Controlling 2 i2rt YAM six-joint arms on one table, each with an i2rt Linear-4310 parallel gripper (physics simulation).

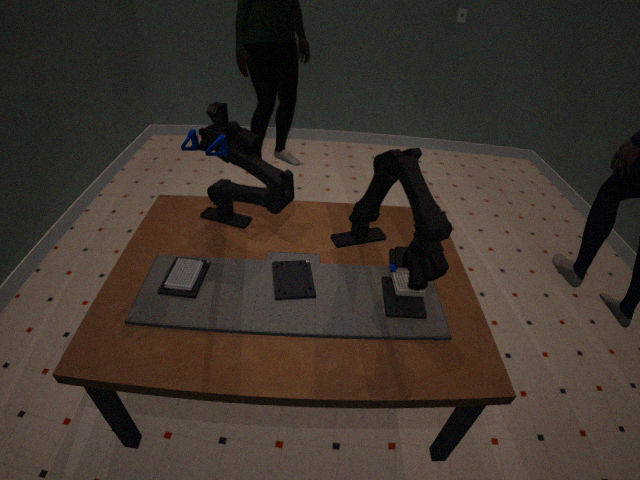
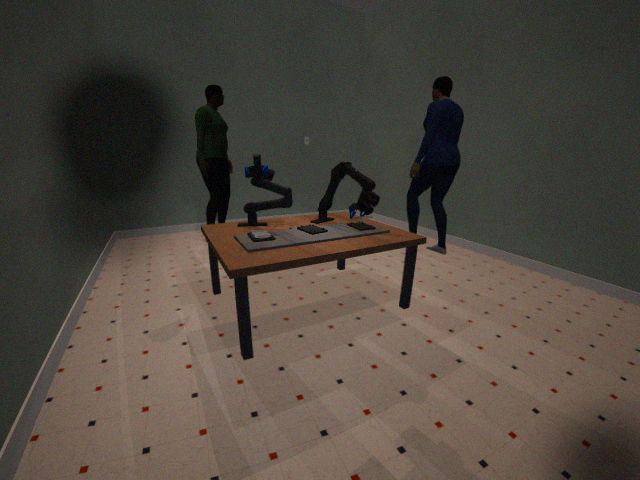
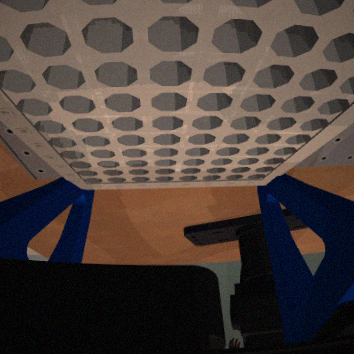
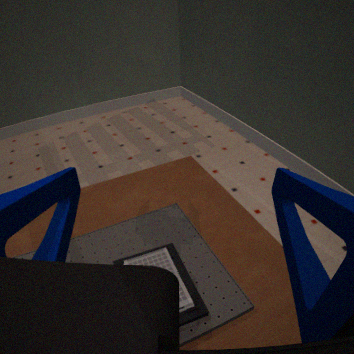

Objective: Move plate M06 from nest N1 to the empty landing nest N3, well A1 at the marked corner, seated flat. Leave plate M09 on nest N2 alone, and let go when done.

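Plate M06 (image 1: 399, 282) (image 3: 168, 88), a pale well plate, is held in my left gripper (image 1: 405, 277) (image 2: 356, 210) (image 3: 175, 176). The blue fingers are shut on its two sides. It hangs just over the dark nest N1 (image 1: 406, 308) at the right end of the grey mat (image 1: 237, 305). The dark nest N3 (image 1: 293, 279) in the middle of the mat is empty, with a pale mark at its far right corner. Plate M09 (image 1: 184, 272) (image 4: 158, 261) sits on nest N2 (image 1: 172, 291) at the left. My right gripper (image 1: 204, 144) (image 2: 257, 170) (image 4: 175, 178) is open and empty, raised high behind nest N2.
The mat lies on a wooden table (image 1: 258, 361). The left arm's base (image 1: 357, 236) stands behind nest N1 and the right arm's base (image 1: 226, 216) behind nest N2. One person (image 1: 270, 67) stands behind the table, another (image 1: 610, 216) to its right.
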